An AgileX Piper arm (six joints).
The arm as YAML. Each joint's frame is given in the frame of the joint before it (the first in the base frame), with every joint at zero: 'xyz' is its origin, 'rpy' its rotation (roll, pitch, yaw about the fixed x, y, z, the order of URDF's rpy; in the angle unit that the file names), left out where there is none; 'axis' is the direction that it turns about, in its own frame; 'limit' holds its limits. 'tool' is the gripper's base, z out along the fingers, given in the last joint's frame.
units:
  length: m
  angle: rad
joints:
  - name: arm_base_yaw
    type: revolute
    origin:
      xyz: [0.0, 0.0, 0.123]
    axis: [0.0, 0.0, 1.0]
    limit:
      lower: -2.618
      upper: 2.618
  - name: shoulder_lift
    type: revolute
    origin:
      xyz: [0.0, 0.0, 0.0]
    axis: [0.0, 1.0, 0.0]
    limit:
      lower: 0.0
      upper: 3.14
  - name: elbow
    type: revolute
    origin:
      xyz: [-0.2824, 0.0, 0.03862]
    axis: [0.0, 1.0, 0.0]
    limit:
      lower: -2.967
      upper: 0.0
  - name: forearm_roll
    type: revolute
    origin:
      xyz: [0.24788, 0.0, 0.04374]
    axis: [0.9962, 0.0, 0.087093]
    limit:
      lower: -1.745
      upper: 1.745
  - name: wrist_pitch
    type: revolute
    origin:
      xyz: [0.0, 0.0, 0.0]
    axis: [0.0, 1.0, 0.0]
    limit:
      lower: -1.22
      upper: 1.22
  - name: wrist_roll
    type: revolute
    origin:
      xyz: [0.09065, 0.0, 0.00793]
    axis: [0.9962, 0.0, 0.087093]
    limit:
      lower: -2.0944
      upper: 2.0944
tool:
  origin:
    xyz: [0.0, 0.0, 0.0]
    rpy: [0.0, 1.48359, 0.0]
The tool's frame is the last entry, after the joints.
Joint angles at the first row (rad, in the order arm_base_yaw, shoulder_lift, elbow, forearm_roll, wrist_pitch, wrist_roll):
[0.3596, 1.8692, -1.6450, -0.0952, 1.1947, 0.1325]
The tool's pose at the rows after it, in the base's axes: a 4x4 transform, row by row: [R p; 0 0 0 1], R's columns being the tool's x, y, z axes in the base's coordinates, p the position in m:
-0.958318 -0.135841 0.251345 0.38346; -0.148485 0.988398 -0.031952 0.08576; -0.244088 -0.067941 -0.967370 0.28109; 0 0 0 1
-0.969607 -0.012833 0.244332 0.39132; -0.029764 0.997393 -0.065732 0.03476; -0.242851 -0.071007 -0.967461 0.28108; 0 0 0 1
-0.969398 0.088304 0.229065 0.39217; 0.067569 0.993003 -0.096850 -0.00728; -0.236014 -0.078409 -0.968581 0.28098; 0 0 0 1
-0.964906 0.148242 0.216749 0.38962; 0.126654 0.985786 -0.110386 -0.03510; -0.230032 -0.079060 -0.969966 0.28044; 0 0 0 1
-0.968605 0.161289 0.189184 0.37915; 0.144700 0.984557 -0.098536 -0.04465; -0.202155 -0.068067 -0.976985 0.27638; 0 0 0 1
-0.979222 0.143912 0.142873 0.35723; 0.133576 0.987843 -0.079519 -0.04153; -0.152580 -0.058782 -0.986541 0.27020; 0 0 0 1
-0.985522 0.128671 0.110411 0.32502; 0.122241 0.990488 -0.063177 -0.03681; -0.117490 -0.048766 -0.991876 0.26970; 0 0 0 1
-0.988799 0.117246 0.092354 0.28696; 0.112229 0.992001 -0.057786 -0.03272; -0.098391 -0.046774 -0.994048 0.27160; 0 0 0 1
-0.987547 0.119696 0.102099 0.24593; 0.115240 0.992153 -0.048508 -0.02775; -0.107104 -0.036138 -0.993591 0.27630; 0 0 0 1
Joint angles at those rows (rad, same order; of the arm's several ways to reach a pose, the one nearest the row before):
[0.2411, 1.8692, -1.6450, -0.0980, 1.1958, 0.1211]
[0.1099, 1.8691, -1.6450, -0.0992, 1.1966, 0.1136]
[0.0041, 1.8691, -1.6450, -0.1050, 1.2039, 0.1098]
[-0.0676, 1.8670, -1.6402, -0.1024, 1.2063, 0.0981]
[-0.0983, 1.8415, -1.5893, -0.0852, 1.2071, 0.0795]
[-0.0993, 1.7791, -1.4796, -0.0695, 1.2084, 0.0606]
[-0.0983, 1.6756, -1.3420, -0.0557, 1.2084, 0.0447]
[-0.0983, 1.5477, -1.1967, -0.0518, 1.2096, 0.0330]
[-0.0983, 1.3979, -1.0591, -0.0409, 1.2129, 0.0321]

